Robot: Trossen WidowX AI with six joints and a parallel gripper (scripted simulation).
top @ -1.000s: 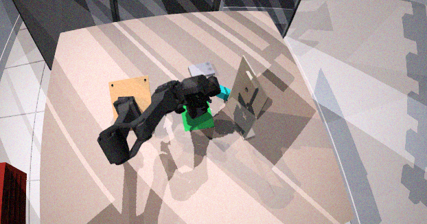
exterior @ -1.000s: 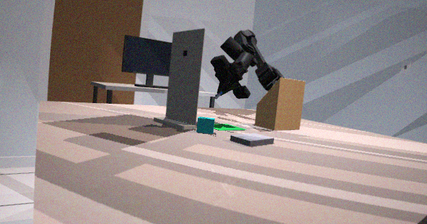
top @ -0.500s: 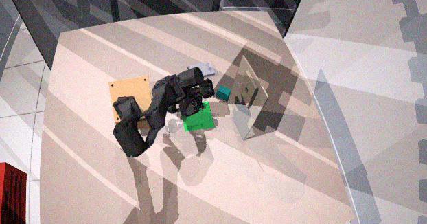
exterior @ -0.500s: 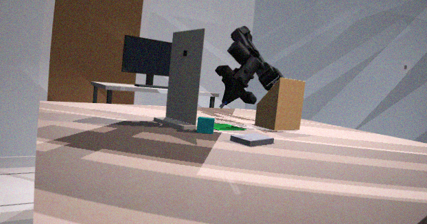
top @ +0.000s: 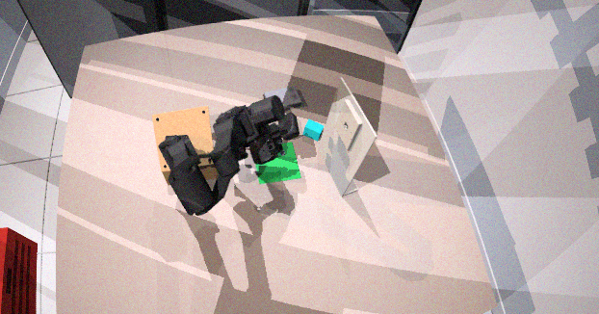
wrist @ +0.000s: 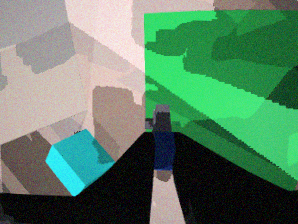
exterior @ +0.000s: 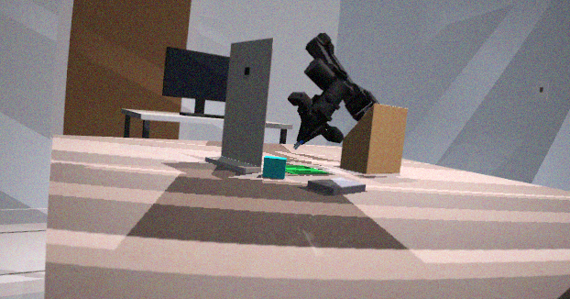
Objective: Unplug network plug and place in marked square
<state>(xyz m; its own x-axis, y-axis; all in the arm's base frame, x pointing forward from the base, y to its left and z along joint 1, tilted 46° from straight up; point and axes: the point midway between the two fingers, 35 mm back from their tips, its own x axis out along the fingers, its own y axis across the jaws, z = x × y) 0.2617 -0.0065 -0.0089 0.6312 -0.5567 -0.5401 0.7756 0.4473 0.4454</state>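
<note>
Now: the green marked square 7 cm below my gripper tip and 1 cm behind it. Round my gripper tip: blue network plug (right at my gripper tip); teal cube (12 cm ahead, 8 cm to the left, 5 cm below); upright panel (15 cm ahead, 7 cm above, 5 cm to the right).
</note>
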